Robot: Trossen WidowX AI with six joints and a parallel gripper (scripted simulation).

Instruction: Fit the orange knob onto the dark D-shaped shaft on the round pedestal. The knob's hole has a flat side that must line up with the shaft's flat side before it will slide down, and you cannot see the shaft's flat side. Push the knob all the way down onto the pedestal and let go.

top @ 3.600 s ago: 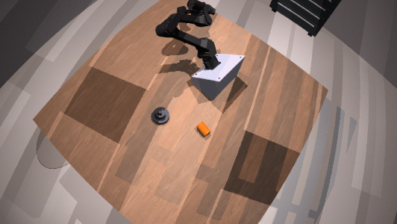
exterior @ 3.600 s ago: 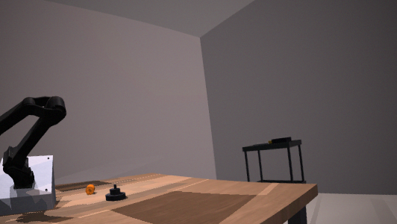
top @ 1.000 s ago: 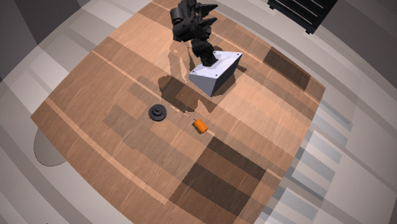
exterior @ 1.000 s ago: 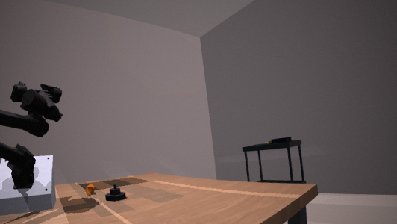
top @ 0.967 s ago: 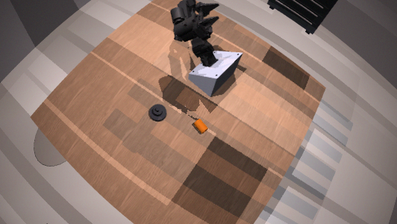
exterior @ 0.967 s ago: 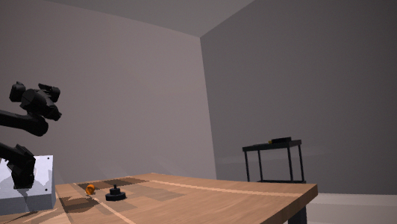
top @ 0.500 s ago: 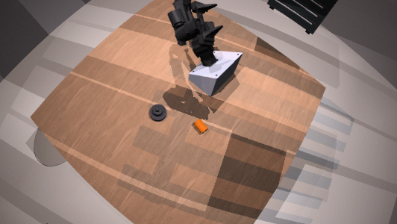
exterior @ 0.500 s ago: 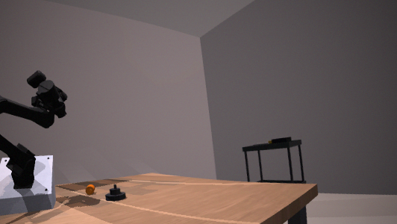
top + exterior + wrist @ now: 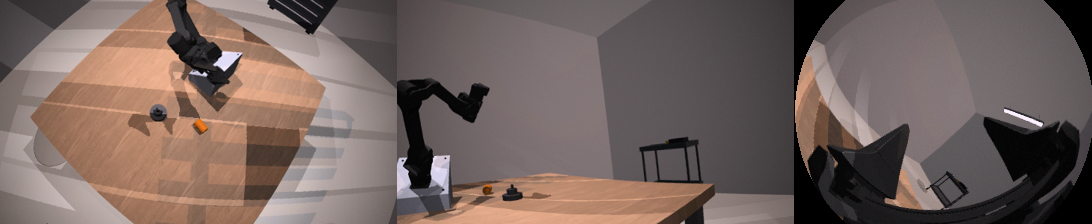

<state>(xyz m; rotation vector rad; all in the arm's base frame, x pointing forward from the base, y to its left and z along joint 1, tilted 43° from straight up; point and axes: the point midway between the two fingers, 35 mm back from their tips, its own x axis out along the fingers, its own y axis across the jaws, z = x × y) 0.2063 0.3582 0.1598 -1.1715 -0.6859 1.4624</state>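
Right now the orange knob is 30 mm ahead of my gripper tip and 450 mm below it. The rest, counted from my gripper tip: round pedestal 120 mm ahead, 200 mm to the right, 440 mm below.
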